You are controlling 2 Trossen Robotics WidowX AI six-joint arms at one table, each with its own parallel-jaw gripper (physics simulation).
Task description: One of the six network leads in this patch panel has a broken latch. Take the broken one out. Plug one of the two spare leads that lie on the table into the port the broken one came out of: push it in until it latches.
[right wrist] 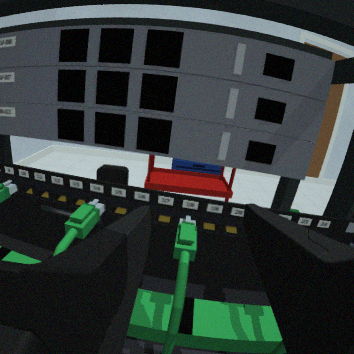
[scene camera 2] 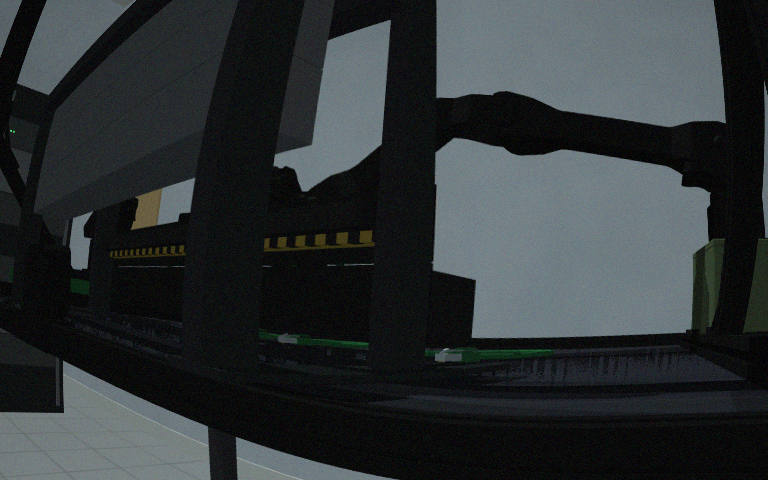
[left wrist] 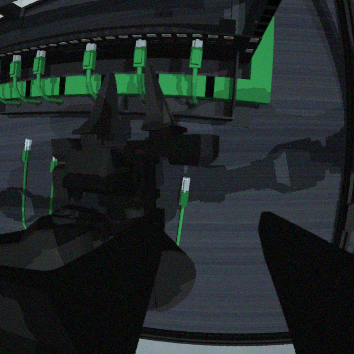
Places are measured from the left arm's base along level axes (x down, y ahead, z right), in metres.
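Pixels of known places: left gripper, fingertip midpoint: (left wrist: 212,218); right gripper, fingertip midpoint: (right wrist: 197,213) (left wrist: 128,68).
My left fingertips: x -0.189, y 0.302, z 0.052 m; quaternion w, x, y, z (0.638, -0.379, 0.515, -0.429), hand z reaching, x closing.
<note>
Behind a point stands the place of what it marks.
The patch panel (scene camera 2: 320,240) (left wrist: 155,35) @(x -0.038, y 0.315, z 0.221 m) (right wrist: 165,200) @(x -0.038, y 0.353, z 0.237 m) holds a row of green leads; several show in the left wrist view, including one at the right end (left wrist: 196,56) @(x -0.031, y 0.279, z 0.181 m). In the right wrist view a plugged lead (right wrist: 186,240) @(x -0.030, y 0.347, z 0.201 m) stands between my right gripper's fingers, with another (right wrist: 82,220) @(x -0.027, y 0.410, z 0.230 m) left of them. Which latch is broken, I cannot tell. Green leads (left wrist: 185,192) @(x 0.052, y 0.355, z 0.012 m) (left wrist: 27,150) @(x 0.057, y 0.643, z 0.178 m) (left wrist: 53,166) @(x 0.052, y 0.584, z 0.126 m) lie on the table; two (scene camera 2: 288,338) @(x 0.057, y 0.434, z 0.066 m) (scene camera 2: 464,354) @(x 0.057, y 0.653, z 0.184 m) show in scene camera 2. My left gripper (left wrist: 212,218) @(x -0.189, y 0.302, z 0.052 m) is open and empty above the table. My right gripper (left wrist: 128,68) @(x -0.060, y 0.352, z 0.185 m) (right wrist: 197,213) @(x -0.060, y 0.352, z 0.185 m) is open at the panel.
Grey rack units (scene camera 2: 141,113) @(x -0.079, y 0.475, z 0.435 m) (right wrist: 210,85) @(x -0.125, y 0.301, z 0.308 m) hang above the panel. Dark rack posts (scene camera 2: 232,169) @(x -0.016, y 0.596, z 0.492 m) (scene camera 2: 404,169) @(x -0.045, y 0.638, z 0.388 m) stand in front of scene camera 2. A green bar (left wrist: 175,86) @(x 0.024, y 0.317, z 0.170 m) (right wrist: 230,320) @(x 0.024, y 0.315, z 0.172 m) runs below the ports. A red cart (right wrist: 190,185) stands behind. A green box (scene camera 2: 758,283) @(x -0.003, y 0.959, z 0.208 m) is at far right.
</note>
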